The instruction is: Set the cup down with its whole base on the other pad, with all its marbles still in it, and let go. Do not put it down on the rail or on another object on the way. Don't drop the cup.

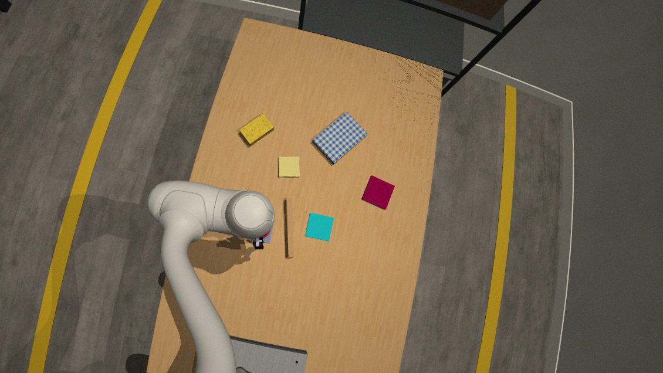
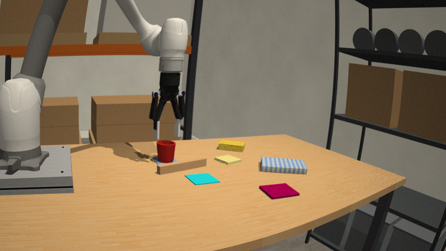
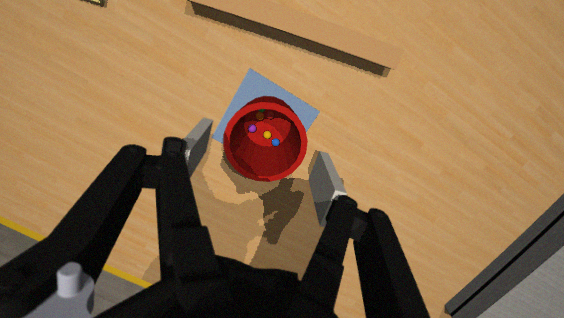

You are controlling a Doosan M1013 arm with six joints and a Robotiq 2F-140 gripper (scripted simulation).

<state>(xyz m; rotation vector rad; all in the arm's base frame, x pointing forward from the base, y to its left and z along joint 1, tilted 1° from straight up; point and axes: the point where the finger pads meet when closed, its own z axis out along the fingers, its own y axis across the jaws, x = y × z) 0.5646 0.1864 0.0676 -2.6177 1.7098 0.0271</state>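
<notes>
Now: the red cup 10 cm below my hand. The rest, counted from my hand: wooden rail 12 cm below, 9 cm to the right, 4 cm ahead; then cyan pad 19 cm to the right, 13 cm below, 9 cm ahead.
</notes>
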